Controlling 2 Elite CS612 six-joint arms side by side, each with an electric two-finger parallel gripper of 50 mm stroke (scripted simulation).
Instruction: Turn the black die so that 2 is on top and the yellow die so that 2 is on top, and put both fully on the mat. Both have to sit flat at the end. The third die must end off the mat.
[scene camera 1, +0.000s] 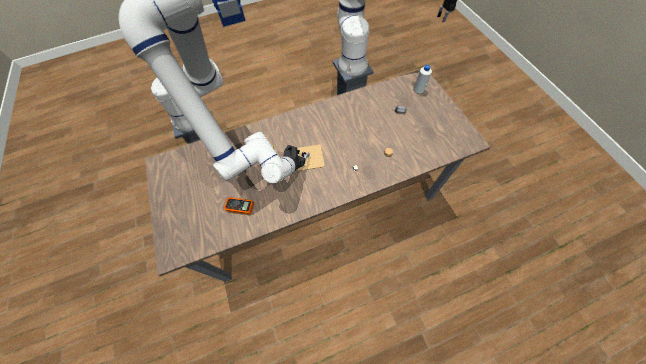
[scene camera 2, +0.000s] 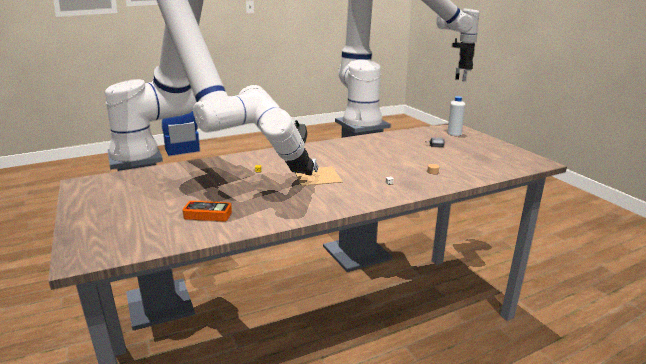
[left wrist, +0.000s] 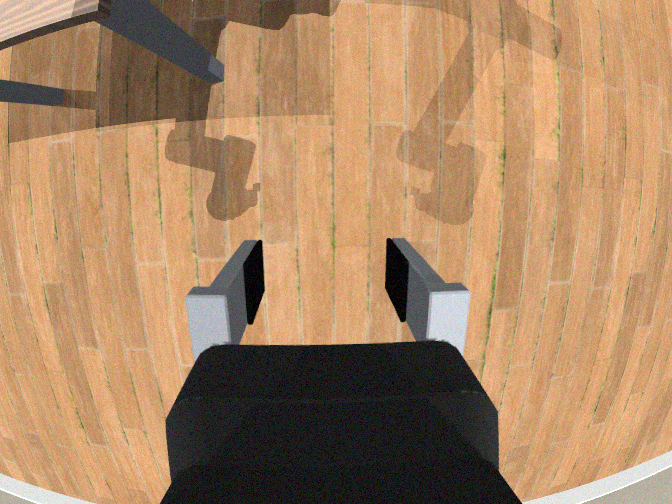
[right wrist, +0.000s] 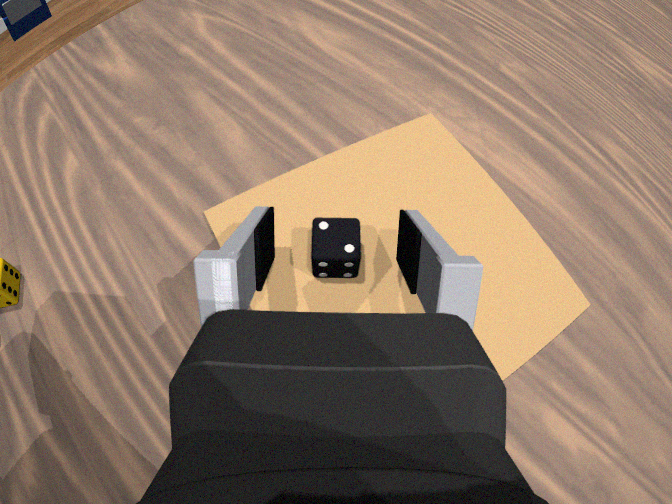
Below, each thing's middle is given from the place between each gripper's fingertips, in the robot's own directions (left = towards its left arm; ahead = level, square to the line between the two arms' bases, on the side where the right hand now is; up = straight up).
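From my right hand: black die (right wrist: 336, 242), 10 mm to the left of it, 10 mm behind it, 20 mm below it; tan mat (right wrist: 526, 298), 10 mm ahead of it, 30 mm to the left of it, 30 mm below it.
From my left hand: tan mat, 1110 mm to the right of it, 530 mm ahead of it, 170 mm below it; black die, 1130 mm to the right of it, 510 mm ahead of it, 160 mm below it.
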